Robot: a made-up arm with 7 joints.
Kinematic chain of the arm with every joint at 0, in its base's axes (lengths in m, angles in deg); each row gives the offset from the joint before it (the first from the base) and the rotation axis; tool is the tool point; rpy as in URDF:
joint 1: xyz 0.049 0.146 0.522 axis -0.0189 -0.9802 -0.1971
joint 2: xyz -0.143 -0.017 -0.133 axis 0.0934 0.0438 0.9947
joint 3: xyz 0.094 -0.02 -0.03 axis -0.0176 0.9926 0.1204
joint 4: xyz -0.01 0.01 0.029 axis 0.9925 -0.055 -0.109
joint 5: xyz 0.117 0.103 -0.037 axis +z
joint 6: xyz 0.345 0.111 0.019 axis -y
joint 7: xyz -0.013 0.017 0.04 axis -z
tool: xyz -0.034 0.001 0.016 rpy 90 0 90
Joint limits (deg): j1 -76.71..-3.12 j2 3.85..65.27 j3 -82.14..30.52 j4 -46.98..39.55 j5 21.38..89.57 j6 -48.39..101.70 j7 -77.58..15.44
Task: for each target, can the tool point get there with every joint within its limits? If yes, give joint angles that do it. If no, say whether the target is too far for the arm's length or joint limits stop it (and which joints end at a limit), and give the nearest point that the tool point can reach.
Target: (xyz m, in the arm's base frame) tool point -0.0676 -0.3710 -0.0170
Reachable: no: joint limits stop it (at a limit: joint 1, joint 2, joint 3, joint 4, joint 5, joint 6, joint 7) | nearest point -0.3742 0.0999 0.1691 | short by 0.592 m
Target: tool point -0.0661 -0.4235 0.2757
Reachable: no: joint limits stop it (at a limit: joint 1, joint 2, joint 3, joint 4, joint 5, joint 6, joint 7) | nearest point -0.3742 0.0999 0.1691 | short by 0.617 m
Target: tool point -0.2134 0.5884 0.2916
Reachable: yes | joints -24.85 49.73 -2.35 -32.77 27.89 66.40 -45.29
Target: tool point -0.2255 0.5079 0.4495
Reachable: yes | joints -13.30 30.97 0.55 0.42 80.93 51.98 -8.76
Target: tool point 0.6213 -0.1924 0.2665
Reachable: no: joint limits stop it (at a limit: joint 1, joint 2, joint 4, joint 5, joint 6) | nearest point 0.4084 0.3115 0.3491 | short by 0.553 m
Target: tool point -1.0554 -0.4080 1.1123
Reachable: no: too far | nearest point -0.4937 0.0712 0.8542 | short by 0.782 m
